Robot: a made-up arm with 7 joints. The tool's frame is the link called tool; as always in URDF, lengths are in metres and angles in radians. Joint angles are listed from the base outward.
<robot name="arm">
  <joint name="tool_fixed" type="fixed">
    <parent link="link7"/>
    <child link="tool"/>
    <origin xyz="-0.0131 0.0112 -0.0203" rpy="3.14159 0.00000 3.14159"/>
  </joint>
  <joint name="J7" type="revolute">
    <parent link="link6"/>
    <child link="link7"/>
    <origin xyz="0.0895 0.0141 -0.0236" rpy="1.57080 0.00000 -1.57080"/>
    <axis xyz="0 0 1"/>
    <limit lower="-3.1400" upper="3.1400"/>
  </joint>
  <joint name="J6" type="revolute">
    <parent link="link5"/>
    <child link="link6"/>
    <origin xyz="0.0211 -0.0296 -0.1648" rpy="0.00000 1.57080 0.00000"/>
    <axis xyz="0 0 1"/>
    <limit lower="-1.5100" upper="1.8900"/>
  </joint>
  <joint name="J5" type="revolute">
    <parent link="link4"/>
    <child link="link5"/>
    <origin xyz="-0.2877 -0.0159 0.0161" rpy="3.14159 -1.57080 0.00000"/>
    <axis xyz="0 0 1"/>
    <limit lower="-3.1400" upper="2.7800"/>
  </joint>
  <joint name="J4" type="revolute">
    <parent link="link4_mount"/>
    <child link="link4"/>
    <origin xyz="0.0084 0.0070 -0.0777" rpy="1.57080 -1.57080 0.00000"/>
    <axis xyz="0 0 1"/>
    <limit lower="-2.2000" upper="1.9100"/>
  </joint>
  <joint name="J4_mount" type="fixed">
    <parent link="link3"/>
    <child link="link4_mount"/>
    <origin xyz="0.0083 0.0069 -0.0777" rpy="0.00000 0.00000 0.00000"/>
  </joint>
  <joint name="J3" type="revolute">
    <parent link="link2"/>
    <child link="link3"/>
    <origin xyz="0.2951 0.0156 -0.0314" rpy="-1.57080 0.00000 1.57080"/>
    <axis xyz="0 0 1"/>
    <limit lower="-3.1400" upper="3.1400"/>
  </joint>
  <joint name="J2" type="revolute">
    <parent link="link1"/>
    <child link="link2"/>
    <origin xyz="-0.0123 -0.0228 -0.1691" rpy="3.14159 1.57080 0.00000"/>
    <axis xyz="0 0 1"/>
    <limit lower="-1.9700" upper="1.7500"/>
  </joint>
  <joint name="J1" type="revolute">
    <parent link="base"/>
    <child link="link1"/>
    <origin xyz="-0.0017 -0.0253 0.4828" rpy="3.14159 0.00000 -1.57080"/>
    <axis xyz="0 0 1"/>
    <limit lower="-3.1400" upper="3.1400"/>
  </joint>
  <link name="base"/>
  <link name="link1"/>
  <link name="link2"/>
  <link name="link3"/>
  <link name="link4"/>
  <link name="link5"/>
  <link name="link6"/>
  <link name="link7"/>
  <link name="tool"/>
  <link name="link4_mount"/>
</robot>
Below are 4 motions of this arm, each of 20 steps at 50 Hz.
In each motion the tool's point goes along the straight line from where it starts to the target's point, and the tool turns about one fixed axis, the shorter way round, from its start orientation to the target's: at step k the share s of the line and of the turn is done. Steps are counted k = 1, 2, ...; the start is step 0. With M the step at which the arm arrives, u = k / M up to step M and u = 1 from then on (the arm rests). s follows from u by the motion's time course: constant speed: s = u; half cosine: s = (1 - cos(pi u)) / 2; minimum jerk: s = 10 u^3 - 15 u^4 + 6 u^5.
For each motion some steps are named. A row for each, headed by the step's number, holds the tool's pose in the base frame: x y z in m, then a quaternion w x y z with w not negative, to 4 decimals.
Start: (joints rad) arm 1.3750 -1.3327 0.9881 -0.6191 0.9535 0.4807 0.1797
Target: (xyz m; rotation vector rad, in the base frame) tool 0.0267 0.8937 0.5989 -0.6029 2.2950 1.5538
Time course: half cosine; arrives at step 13
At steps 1, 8, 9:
1: -0.0039 0.8943 0.7182 0.0844 -0.2277 0.7601 0.6027
8: 0.0167 0.8939 0.6380 0.1300 -0.2161 0.7877 0.5621
9: 0.0200 0.8938 0.6251 0.1373 -0.2141 0.7917 0.5554

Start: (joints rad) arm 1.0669 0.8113 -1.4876 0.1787 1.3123 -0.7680 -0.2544
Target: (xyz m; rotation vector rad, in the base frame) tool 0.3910 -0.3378 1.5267 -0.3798 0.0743 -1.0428
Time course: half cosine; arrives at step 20
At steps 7, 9, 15, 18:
7: 0.4174 -0.5158 1.4202 0.9389 -0.0335 0.0310 -0.3411
9: 0.4120 -0.4794 1.4420 0.9245 -0.0639 0.0320 -0.3743
15: 0.3963 -0.3737 1.5052 0.8712 -0.1512 0.0345 -0.4658
18: 0.3919 -0.3438 1.5231 0.8531 -0.1754 0.0351 -0.4901

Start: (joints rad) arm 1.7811 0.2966 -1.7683 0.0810 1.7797 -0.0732 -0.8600
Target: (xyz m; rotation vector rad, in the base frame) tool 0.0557 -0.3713 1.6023 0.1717 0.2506 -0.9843
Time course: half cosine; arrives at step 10
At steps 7, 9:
7: 0.0458 -0.3623 1.6068 0.8749 0.0838 0.1084 -0.4646
9: 0.0545 -0.3702 1.6028 0.8708 0.0823 0.1185 -0.4700

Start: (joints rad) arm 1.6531 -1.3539 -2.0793 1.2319 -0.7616 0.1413 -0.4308
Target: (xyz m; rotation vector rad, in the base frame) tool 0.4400 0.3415 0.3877 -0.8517 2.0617 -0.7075
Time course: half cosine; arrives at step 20
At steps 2, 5, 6, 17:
2: 0.4990 0.5741 0.5240 0.4955 -0.1489 0.8528 0.0718
5: 0.4916 0.5450 0.5069 0.4867 -0.1743 0.8556 0.0275
6: 0.4880 0.5308 0.4986 0.4819 -0.1865 0.8561 0.0057
17: 0.4433 0.3545 0.3953 0.3979 -0.3260 0.8173 -0.2595

